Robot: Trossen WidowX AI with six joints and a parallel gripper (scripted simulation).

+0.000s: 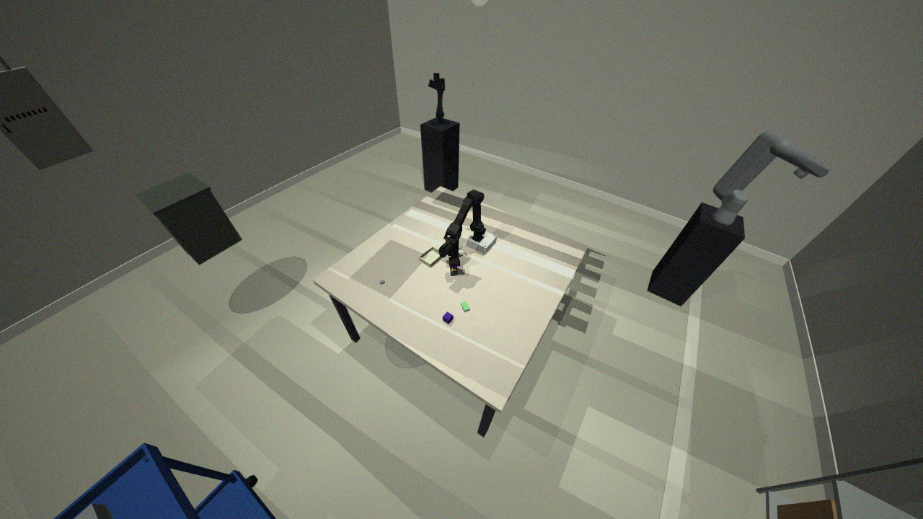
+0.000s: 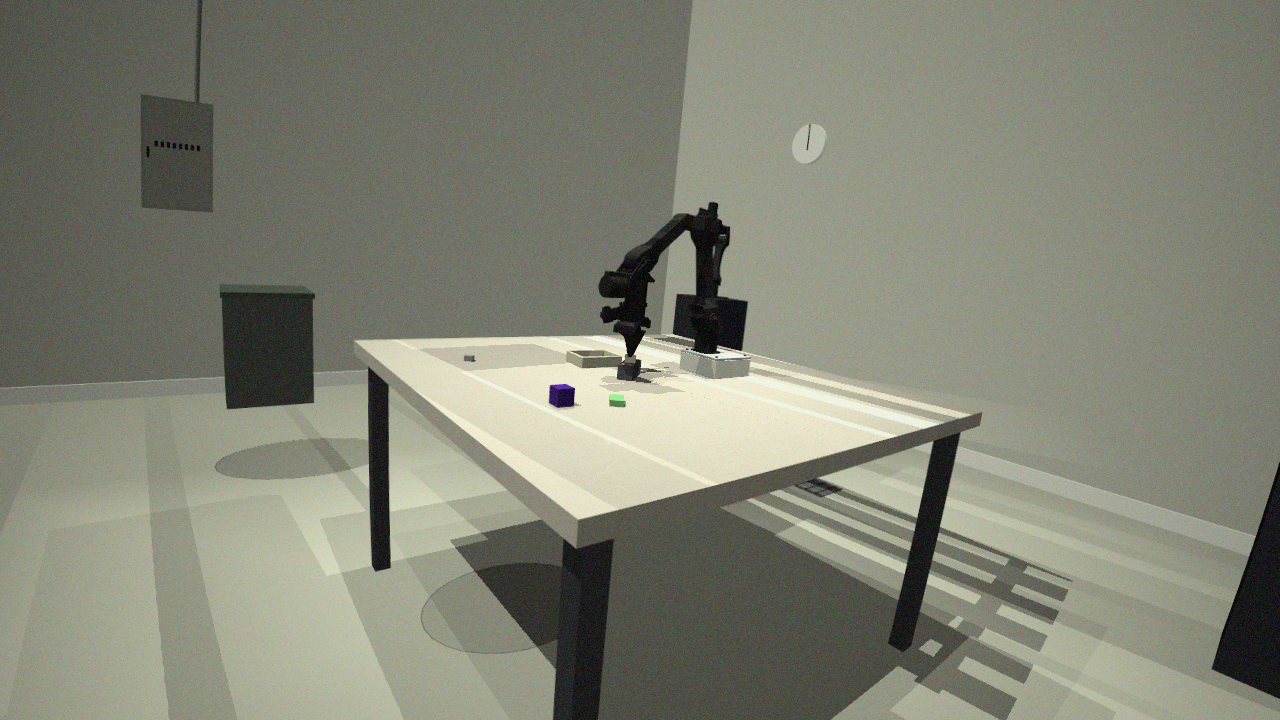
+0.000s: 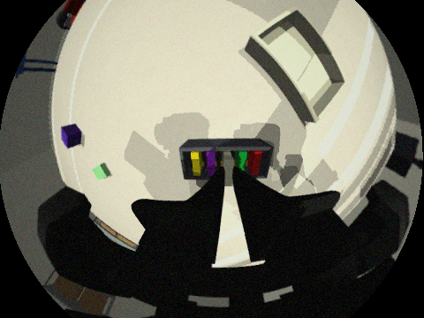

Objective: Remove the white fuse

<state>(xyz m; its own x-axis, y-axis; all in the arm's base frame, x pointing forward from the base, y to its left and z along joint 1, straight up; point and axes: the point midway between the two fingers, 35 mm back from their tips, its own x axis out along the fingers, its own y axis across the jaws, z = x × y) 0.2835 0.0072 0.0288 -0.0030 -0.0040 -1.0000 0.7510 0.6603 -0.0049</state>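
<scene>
Right now my gripper tip is 170 mm to the left of the shallow tray and 50 mm above it. Round my gripper tip: white fuse (10 mm below); then grey piece (340 mm ahead, 280 mm to the right, 50 mm below).
</scene>
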